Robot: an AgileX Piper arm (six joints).
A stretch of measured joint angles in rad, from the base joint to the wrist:
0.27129, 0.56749, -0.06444, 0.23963, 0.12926, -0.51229
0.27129, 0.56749, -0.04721, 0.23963, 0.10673, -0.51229
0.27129, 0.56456, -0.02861, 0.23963, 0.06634, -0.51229
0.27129, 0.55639, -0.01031, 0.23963, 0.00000, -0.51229
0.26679, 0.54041, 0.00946, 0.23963, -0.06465, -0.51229
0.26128, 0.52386, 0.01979, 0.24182, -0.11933, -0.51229
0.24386, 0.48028, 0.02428, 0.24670, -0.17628, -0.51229
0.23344, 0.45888, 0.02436, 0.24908, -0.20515, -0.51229
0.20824, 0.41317, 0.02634, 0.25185, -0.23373, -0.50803
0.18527, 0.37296, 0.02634, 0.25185, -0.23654, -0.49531
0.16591, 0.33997, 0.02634, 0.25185, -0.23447, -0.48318
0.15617, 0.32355, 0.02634, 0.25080, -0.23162, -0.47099
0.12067, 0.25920, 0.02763, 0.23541, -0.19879, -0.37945
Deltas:
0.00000, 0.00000, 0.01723, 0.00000, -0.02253, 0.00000
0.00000, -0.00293, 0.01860, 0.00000, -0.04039, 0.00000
0.00000, -0.00817, 0.01830, 0.00000, -0.06634, 0.00000
-0.00450, -0.01598, 0.01977, 0.00000, -0.06465, 0.00000
-0.00551, -0.01655, 0.01033, 0.00219, -0.05468, 0.00000
-0.01742, -0.04358, 0.00449, 0.00488, -0.05695, 0.00000
-0.01042, -0.02140, 0.00008, 0.00238, -0.02887, 0.00000
-0.02520, -0.04571, 0.00198, 0.00277, -0.02858, 0.00426
-0.02297, -0.04021, 0.00000, 0.00000, -0.00281, 0.01272
-0.01936, -0.03299, 0.00000, 0.00000, 0.00207, 0.01213
-0.00974, -0.01642, 0.00000, -0.00105, 0.00285, 0.01219
-0.03550, -0.06435, 0.00129, -0.01539, 0.03283, 0.09154

